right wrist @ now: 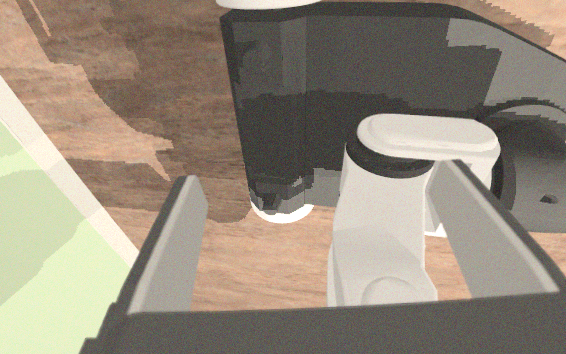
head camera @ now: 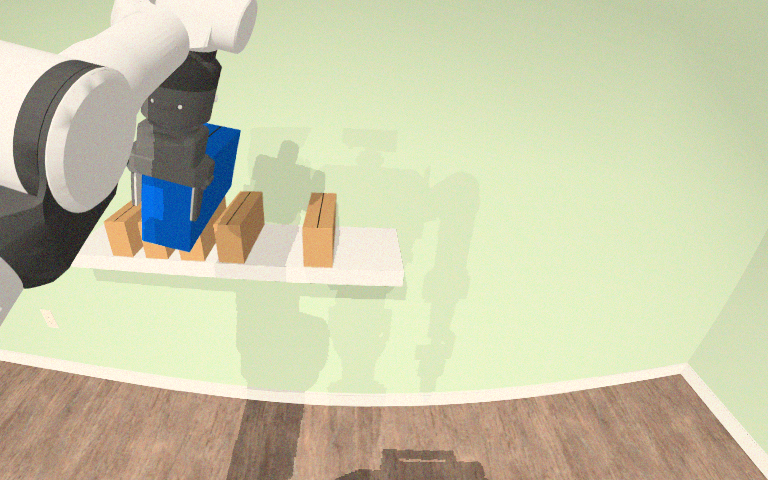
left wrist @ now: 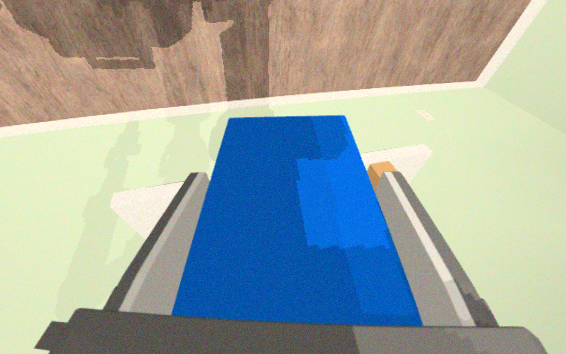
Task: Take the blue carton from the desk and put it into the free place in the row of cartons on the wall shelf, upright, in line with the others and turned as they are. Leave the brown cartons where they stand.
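My left gripper (head camera: 165, 211) (left wrist: 292, 185) is shut on the blue carton (head camera: 169, 233) (left wrist: 280, 225), which hangs upright and, in the head view, overlaps the left part of the shelf row. The white wall shelf (head camera: 370, 254) (left wrist: 145, 207) carries several upright brown cartons. One brown carton (head camera: 121, 237) is at the left end, two are partly hidden behind the blue carton, another brown carton (head camera: 231, 243) stands right of them, and the last brown carton (head camera: 318, 246) stands apart at the right. A wider gap lies between these last two. My right gripper (right wrist: 317, 183) is open and empty.
The green wall (head camera: 538, 226) rises behind the shelf. Wood floor (head camera: 509, 430) lies below, with a white baseboard (head camera: 453, 399). In the left wrist view a bit of a brown carton (left wrist: 382, 167) shows beside the finger. The robot's dark base (right wrist: 350, 60) shows near the right gripper.
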